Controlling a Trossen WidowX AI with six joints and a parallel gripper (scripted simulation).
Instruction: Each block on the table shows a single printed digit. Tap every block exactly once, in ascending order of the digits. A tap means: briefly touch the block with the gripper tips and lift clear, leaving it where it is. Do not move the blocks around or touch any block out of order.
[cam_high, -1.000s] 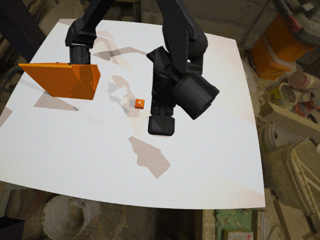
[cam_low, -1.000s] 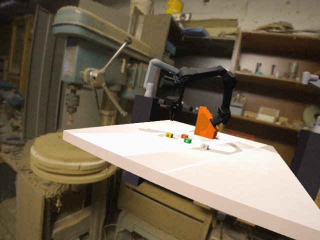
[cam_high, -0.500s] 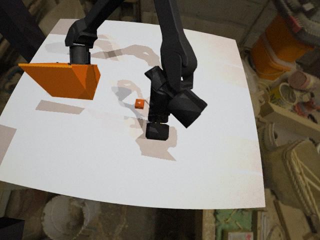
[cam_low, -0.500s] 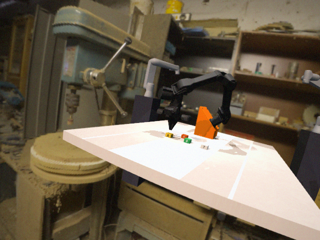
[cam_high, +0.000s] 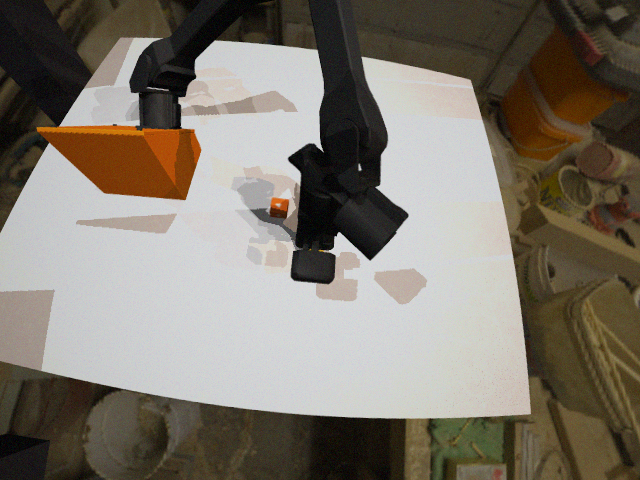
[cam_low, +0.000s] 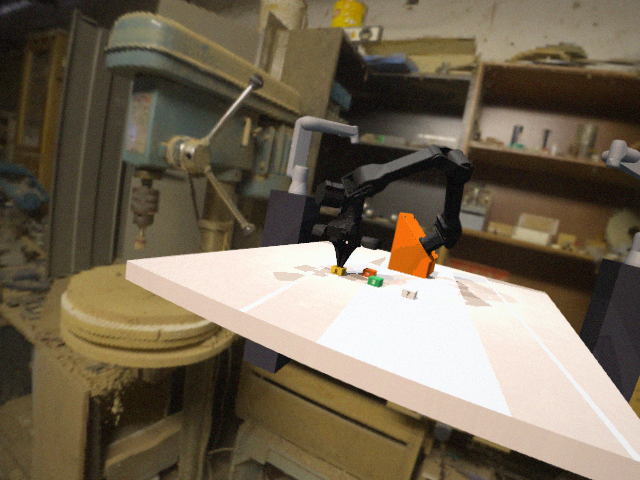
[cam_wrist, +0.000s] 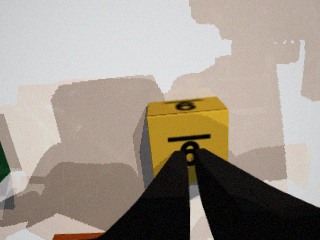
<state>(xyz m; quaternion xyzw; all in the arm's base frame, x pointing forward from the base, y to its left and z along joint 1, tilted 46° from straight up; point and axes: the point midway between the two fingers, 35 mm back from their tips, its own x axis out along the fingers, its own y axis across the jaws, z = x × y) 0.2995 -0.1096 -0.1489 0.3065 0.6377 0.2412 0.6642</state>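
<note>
Now: the yellow block 1 cm below my gripper tip. Round my gripper tip: orange block: 7 cm behind, 7 cm to the left, 1 cm below; grey-white block: 4 cm ahead, 20 cm to the left, 1 cm below; green block: 1 cm ahead, 11 cm to the left, 1 cm below.
</note>
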